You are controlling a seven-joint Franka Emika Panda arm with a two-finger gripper.
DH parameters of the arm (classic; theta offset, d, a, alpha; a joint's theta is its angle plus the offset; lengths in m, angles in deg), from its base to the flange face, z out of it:
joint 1: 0 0.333 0 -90
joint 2: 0 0 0 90
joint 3: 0 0.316 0.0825 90
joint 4: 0 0 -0.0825 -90
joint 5: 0 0.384 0 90
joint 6: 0 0 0.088 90
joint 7: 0 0.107 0 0
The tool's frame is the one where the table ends.
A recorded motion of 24 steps. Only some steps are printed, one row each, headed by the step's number.
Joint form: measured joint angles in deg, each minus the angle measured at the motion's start. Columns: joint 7, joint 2, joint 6, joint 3, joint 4, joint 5, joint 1.
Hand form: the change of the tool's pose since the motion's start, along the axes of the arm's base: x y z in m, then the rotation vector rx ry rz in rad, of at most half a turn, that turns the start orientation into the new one. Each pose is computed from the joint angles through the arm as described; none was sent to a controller.
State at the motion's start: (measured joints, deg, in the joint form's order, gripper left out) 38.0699 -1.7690 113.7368 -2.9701 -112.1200 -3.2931 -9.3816
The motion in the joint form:
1: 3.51 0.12 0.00 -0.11 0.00 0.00 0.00
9: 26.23 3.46 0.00 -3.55 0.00 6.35 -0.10
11: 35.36 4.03 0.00 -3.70 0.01 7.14 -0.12
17: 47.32 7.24 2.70 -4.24 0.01 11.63 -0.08
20: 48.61 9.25 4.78 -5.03 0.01 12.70 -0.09
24: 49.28 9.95 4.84 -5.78 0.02 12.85 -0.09
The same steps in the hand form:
1: 0.0001 -0.0011 -0.0012 0.0032 -0.0018 -0.0630
9: 0.0015 -0.0293 -0.0337 0.1204 0.0291 -0.5632
11: 0.0026 -0.0303 -0.0392 0.1342 0.0373 -0.7315
17: 0.0134 -0.0336 -0.0665 0.1983 0.0526 -0.9860
20: 0.0181 -0.0426 -0.0834 0.2076 0.0506 -1.0352
24: 0.0170 -0.0498 -0.0902 0.2045 0.0600 -1.0624

